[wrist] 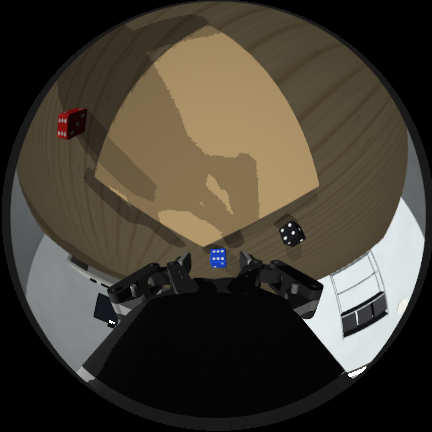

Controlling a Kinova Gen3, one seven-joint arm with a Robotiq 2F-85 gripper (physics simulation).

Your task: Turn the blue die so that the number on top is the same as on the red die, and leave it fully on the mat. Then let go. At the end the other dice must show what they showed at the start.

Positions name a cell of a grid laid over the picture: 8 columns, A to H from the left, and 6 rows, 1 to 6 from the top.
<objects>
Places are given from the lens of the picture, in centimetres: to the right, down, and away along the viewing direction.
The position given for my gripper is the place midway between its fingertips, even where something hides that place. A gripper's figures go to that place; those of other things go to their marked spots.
my gripper (D4): 0, 6, 15
tan mat (D2): -1, -4, 7
</objects>
